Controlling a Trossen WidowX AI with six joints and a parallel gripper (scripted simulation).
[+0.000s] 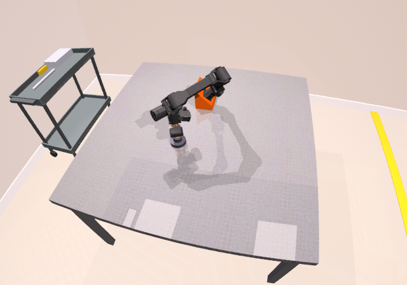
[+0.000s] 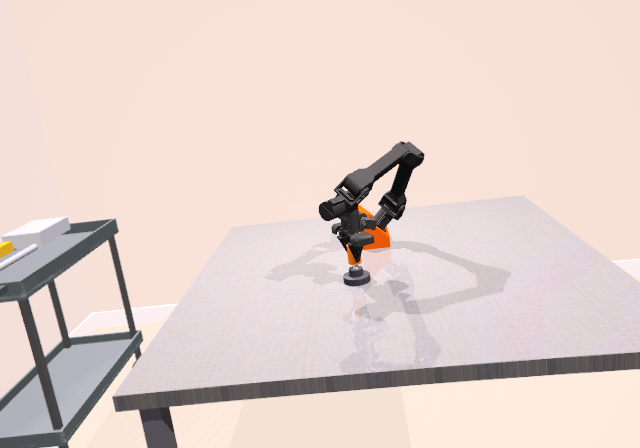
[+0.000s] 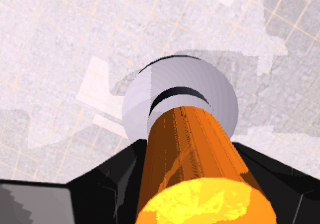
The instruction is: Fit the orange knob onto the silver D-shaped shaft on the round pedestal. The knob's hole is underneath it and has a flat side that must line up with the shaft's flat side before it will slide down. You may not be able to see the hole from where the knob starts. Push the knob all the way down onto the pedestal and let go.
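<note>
My gripper tip is now 30 mm below the orange knob. From my gripper tip the other things lie so: round pedestal (40 mm below).
</note>
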